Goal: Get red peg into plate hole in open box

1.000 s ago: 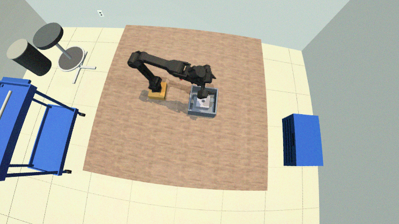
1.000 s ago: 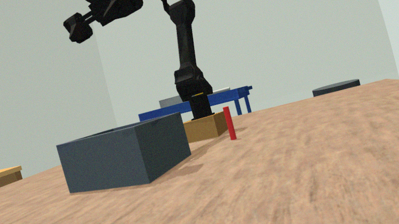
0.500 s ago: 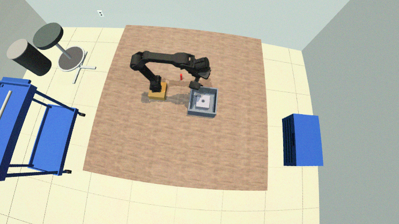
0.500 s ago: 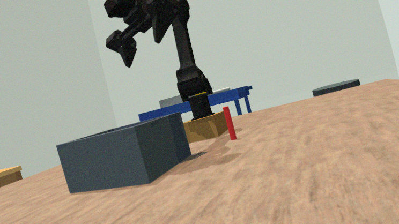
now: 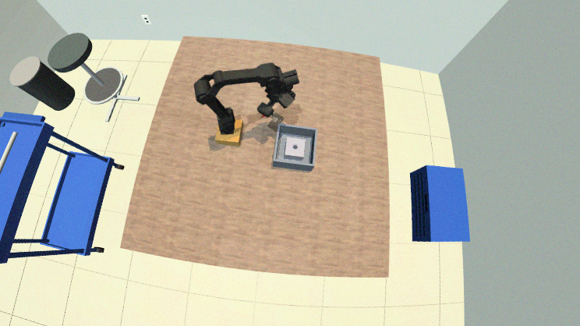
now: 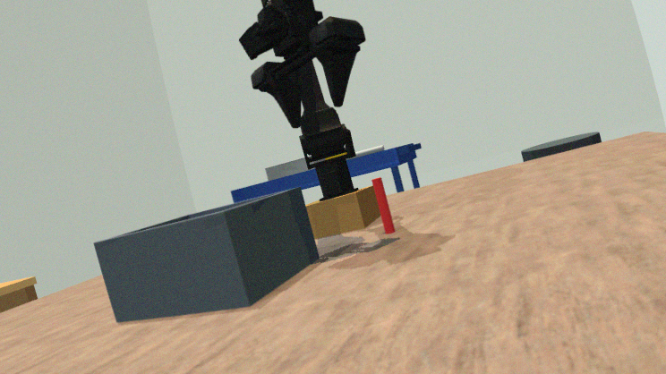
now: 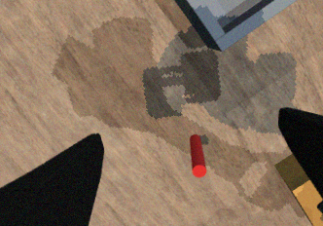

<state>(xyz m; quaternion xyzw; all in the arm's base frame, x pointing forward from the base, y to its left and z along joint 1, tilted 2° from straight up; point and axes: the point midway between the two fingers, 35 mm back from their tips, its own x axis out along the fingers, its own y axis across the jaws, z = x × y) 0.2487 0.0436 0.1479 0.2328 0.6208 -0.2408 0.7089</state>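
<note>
My gripper tip is 14 cm above the red peg, 7 cm past it and 5 cm to the right of it. From my gripper tip the other things lie so: grey box: 15 cm to the right, 15 cm below, 8 cm ahead; then plate: 15 cm to the right, 13 cm below, 8 cm ahead.
</note>
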